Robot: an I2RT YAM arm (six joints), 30 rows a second.
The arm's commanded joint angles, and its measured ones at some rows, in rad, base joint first. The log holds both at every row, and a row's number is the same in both.
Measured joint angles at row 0:
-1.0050, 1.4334, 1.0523, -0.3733, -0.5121, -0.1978
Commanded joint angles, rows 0 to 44:
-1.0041, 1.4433, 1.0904, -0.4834, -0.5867, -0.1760
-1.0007, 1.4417, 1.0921, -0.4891, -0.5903, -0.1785
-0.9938, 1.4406, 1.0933, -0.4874, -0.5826, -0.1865
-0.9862, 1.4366, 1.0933, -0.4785, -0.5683, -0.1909
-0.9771, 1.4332, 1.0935, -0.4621, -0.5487, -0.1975
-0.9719, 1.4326, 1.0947, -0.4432, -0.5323, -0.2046
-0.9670, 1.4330, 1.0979, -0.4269, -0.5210, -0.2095
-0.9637, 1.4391, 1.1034, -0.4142, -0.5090, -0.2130
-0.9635, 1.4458, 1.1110, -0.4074, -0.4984, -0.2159
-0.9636, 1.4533, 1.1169, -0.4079, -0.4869, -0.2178
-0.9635, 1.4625, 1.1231, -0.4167, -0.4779, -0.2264
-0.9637, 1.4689, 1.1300, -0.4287, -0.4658, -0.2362
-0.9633, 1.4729, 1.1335, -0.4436, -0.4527, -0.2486
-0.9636, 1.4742, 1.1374, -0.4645, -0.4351, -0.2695
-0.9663, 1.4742, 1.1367, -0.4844, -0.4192, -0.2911
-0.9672, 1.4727, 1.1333, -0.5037, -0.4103, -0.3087
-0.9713, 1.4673, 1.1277, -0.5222, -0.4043, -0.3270
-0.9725, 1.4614, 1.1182, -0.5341, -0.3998, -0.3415
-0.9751, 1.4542, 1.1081, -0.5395, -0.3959, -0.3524
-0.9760, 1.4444, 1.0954, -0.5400, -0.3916, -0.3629
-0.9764, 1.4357, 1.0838, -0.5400, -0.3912, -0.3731
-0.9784, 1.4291, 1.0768, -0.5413, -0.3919, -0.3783
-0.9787, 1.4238, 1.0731, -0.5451, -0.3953, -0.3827
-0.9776, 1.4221, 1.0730, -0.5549, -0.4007, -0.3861
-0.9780, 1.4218, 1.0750, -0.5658, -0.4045, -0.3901
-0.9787, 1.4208, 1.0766, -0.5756, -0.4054, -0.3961
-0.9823, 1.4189, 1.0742, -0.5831, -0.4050, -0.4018
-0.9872, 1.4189, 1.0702, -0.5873, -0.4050, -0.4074
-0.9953, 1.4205, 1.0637, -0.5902, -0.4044, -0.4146
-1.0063, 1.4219, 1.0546, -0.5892, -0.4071, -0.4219
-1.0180, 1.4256, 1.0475, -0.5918, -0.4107, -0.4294
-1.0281, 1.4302, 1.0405, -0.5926, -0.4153, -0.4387
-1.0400, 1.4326, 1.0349, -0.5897, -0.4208, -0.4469
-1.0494, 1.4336, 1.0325, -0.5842, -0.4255, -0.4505
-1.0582, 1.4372, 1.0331, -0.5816, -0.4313, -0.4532
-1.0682, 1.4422, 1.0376, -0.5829, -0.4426, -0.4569
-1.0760, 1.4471, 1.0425, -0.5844, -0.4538, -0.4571
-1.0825, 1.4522, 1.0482, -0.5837, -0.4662, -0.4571
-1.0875, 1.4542, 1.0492, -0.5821, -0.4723, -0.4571
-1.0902, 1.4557, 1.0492, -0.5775, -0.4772, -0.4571
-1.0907, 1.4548, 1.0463, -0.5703, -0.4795, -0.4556
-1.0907, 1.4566, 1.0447, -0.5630, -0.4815, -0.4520
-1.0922, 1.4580, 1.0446, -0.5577, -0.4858, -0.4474
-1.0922, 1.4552, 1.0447, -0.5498, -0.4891, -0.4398
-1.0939, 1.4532, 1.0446, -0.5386, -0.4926, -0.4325
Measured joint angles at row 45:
-1.0859, 1.4448, 1.0435, -0.5556, -0.4591, -0.4393
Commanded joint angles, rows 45 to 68:
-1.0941, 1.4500, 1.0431, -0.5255, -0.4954, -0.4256
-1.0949, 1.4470, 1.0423, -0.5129, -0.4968, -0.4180
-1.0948, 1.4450, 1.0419, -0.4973, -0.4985, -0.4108
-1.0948, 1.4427, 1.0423, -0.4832, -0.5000, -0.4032
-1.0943, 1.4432, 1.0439, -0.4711, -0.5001, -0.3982
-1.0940, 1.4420, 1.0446, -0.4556, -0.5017, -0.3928
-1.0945, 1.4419, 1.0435, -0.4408, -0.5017, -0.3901
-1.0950, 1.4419, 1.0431, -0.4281, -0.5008, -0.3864
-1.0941, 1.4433, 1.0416, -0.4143, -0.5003, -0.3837
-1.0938, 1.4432, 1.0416, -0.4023, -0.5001, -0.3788
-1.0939, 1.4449, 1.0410, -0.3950, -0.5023, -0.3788
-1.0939, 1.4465, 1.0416, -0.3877, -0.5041, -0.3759
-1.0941, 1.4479, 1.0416, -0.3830, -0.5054, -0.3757
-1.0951, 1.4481, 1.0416, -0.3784, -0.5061, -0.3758
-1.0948, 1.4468, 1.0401, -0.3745, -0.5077, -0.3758
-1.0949, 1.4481, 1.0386, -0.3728, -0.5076, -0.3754
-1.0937, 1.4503, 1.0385, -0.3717, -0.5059, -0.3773
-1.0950, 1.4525, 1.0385, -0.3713, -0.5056, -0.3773
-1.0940, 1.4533, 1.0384, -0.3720, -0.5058, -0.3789
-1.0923, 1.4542, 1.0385, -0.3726, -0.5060, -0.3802
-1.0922, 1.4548, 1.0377, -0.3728, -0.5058, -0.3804
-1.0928, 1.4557, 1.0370, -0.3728, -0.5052, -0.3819
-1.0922, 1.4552, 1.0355, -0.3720, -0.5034, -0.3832
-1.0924, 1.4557, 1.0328, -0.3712, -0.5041, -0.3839
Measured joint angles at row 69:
-1.0870, 1.4475, 1.0435, -0.3771, -0.4904, -0.3855
